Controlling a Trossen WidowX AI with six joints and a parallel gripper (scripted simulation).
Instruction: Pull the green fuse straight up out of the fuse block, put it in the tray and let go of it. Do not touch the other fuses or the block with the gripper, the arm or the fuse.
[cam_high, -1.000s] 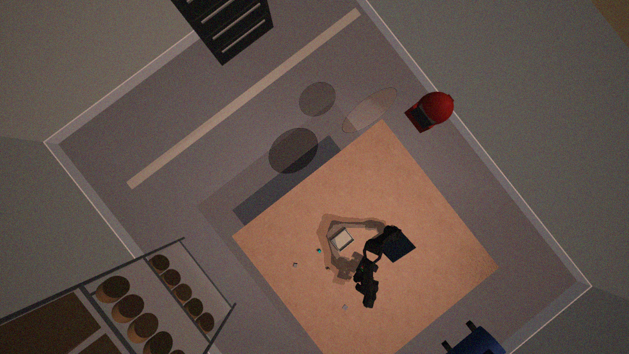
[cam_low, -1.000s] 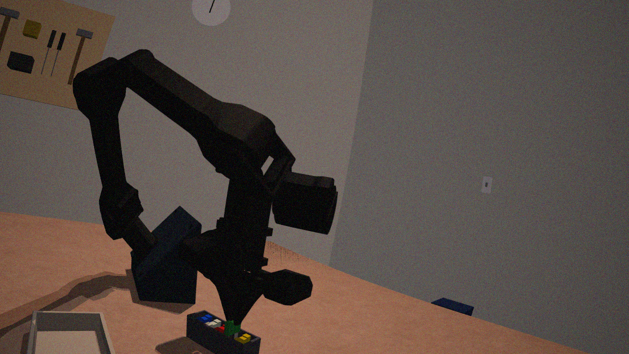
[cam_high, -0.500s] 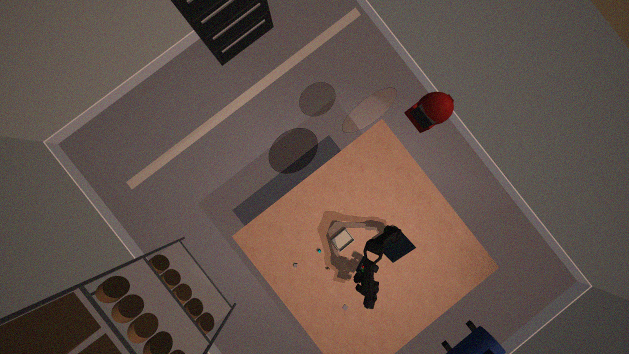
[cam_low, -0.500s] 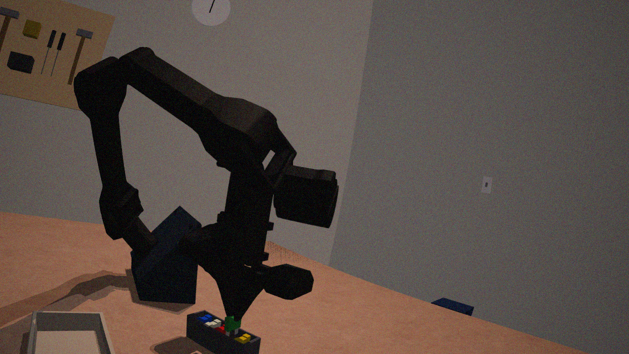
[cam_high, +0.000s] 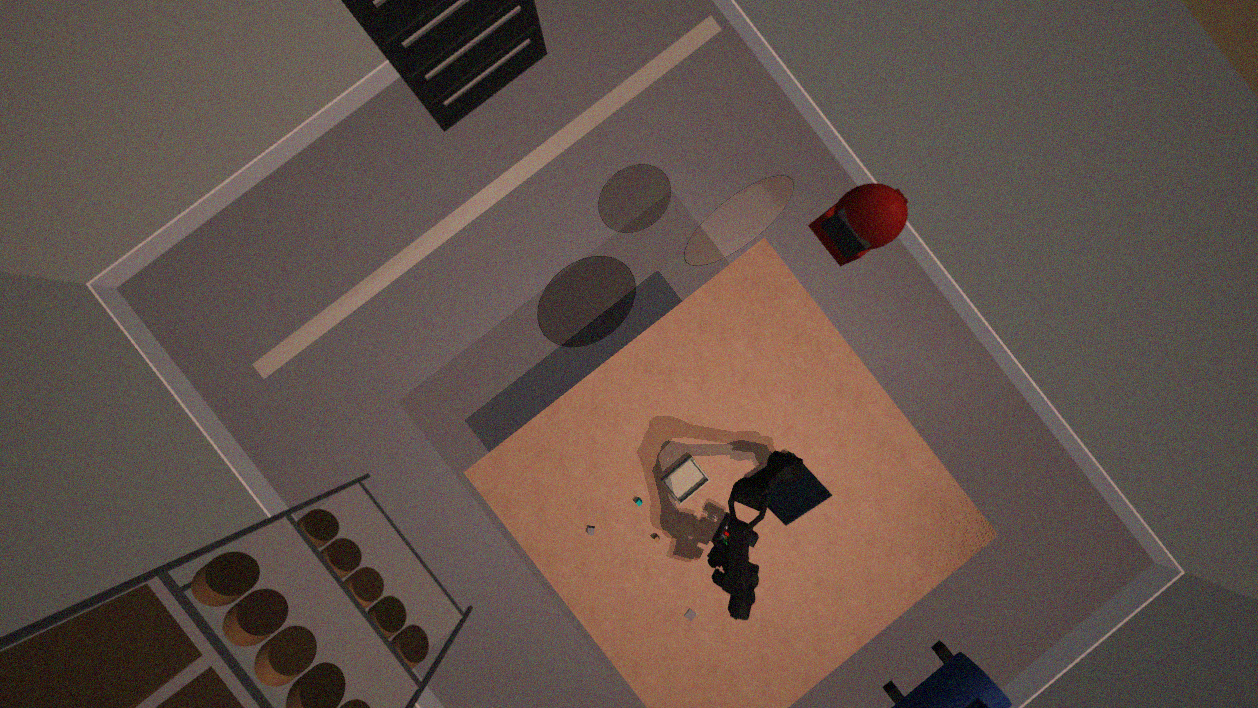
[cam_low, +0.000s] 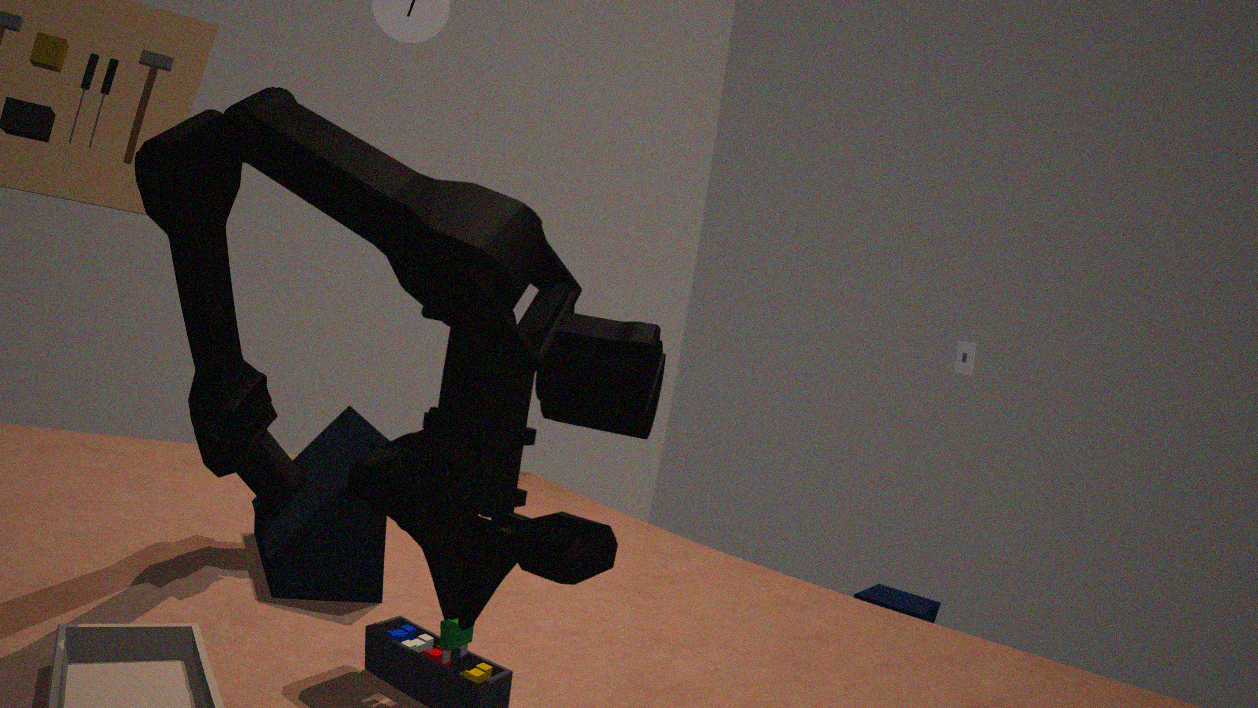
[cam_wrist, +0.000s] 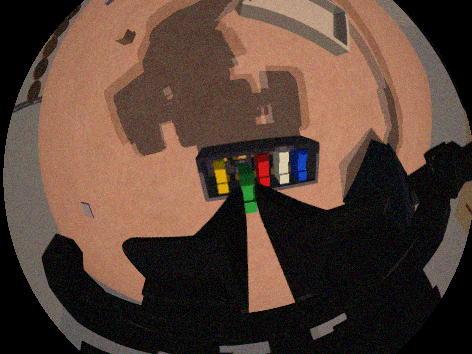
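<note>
My gripper tip is 50 mm above the red fuse, 20 mm past it and 10 mm to the left of it. Round my gripper tip: green fuse 10 mm below; tray 230 mm to the right, 70 mm below; yellow fuse 50 mm below, 20 mm ahead, 10 mm to the left.
</note>
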